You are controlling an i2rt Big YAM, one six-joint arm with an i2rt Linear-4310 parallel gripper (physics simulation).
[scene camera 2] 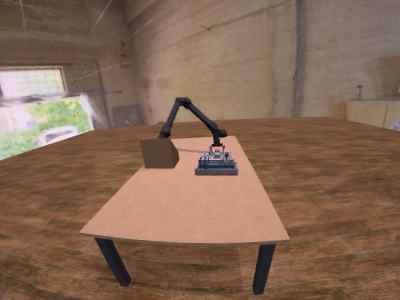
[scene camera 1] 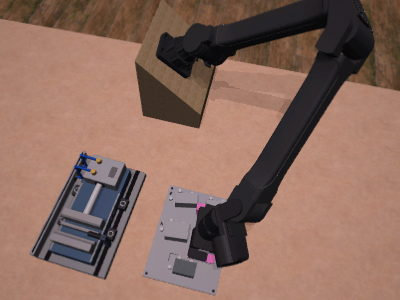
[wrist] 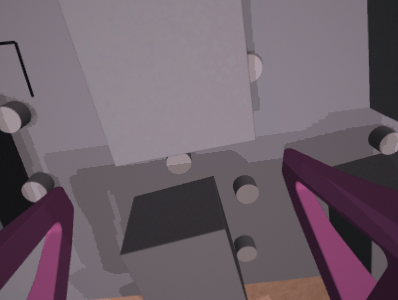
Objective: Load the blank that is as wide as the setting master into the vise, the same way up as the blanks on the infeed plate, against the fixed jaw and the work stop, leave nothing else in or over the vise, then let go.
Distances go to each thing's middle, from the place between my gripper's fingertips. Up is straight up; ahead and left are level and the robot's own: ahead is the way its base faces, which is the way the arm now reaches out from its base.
Now: hand 20 mm to the left of the grey infeed plate point(scene camera 1: 157, 263) and 10 mm past it. Also, from my hand: dark grey block point(wrist: 21, 203): 80 mm ahead, 20 mm to the right, 10 mm above.
